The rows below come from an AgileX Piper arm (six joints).
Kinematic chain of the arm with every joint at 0, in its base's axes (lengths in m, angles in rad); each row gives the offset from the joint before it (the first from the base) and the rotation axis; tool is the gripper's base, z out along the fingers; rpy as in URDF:
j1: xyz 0 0 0.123 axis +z
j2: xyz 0 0 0 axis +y
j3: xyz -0.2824 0 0.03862 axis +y
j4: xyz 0.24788 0 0.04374 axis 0.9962 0 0.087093
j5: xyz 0 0 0 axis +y
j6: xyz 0.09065 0 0.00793 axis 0.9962 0 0.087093
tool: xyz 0 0 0 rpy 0 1.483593 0
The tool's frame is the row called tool.
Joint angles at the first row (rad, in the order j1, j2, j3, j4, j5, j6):
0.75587 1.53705 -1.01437 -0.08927 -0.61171 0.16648
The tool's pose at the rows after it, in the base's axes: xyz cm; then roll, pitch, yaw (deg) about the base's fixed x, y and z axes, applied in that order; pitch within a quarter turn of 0, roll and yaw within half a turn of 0:
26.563, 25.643, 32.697, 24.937, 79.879, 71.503
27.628, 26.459, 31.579, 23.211, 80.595, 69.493
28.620, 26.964, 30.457, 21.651, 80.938, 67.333
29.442, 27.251, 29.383, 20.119, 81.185, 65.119
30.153, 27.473, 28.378, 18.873, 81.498, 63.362
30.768, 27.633, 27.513, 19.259, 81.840, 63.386
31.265, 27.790, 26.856, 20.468, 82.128, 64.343
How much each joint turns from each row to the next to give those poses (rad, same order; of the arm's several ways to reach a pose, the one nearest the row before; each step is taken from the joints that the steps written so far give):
-0.00060 0.05694 -0.03095 0.00223 -0.01179 -0.01243
-0.00349 0.05781 -0.02660 0.00304 -0.02183 -0.01402
-0.00725 0.05039 -0.01803 0.00712 -0.02824 -0.01402
-0.00782 0.04171 -0.01018 0.00816 -0.02870 -0.01377
-0.00747 0.03700 -0.00877 0.00334 -0.02408 -0.00887
-0.00729 0.03125 -0.00868 -0.00060 -0.01664 -0.00145
-0.00523 0.02514 -0.00982 -0.00069 -0.00961 0.00099

